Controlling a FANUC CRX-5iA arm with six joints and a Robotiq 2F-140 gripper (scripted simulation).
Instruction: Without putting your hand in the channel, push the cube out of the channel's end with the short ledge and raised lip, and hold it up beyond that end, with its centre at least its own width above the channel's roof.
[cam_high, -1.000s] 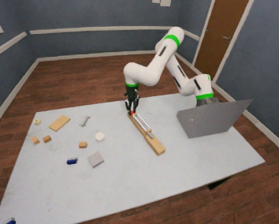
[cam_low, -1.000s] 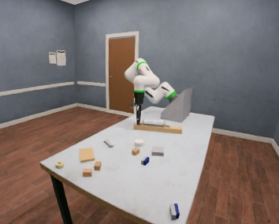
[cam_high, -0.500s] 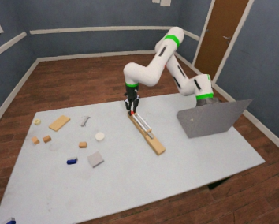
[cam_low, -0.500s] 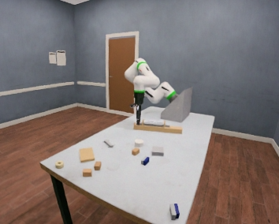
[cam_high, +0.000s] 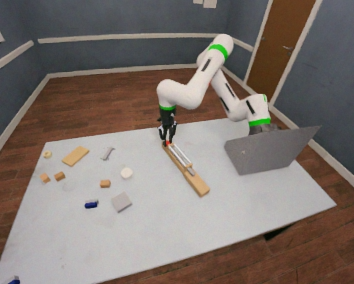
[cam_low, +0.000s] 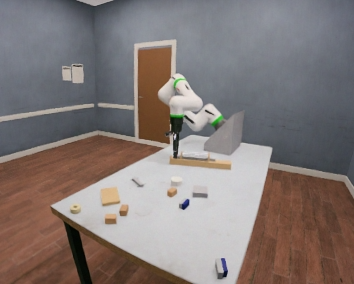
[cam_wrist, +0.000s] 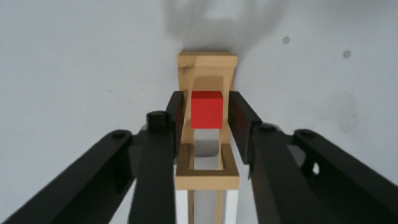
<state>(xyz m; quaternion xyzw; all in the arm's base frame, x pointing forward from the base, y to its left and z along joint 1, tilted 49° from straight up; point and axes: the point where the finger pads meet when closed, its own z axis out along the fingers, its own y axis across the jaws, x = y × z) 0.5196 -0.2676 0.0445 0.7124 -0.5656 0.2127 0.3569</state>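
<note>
Right now my hand is 20 mm above the red cube. The rest, counted from my hand: tan channel 40 mm behind, 140 mm to the left, 30 mm below; then white disc 290 mm ahead, 150 mm to the left, 60 mm below; then thin grey stick 60 mm behind, 210 mm to the left, 30 mm below.
</note>
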